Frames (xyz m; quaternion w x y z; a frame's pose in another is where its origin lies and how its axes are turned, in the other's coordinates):
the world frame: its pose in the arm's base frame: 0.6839 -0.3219 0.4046 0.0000 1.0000 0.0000 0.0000
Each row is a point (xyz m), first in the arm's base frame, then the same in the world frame.
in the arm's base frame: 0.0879 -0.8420 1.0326
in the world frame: -0.5960 0.5201 -0.6280
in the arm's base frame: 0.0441 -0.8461 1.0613
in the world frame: -0.6398 0.5242 -0.6567
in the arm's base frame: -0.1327 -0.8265 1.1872
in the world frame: -0.8166 0.5046 -0.7826
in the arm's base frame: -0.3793 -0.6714 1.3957
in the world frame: -1.0632 0.3495 -0.9911
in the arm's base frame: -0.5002 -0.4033 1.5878
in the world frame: -1.1841 0.0814 -1.1832
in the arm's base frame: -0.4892 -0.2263 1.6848
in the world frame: -1.1731 -0.0956 -1.2802
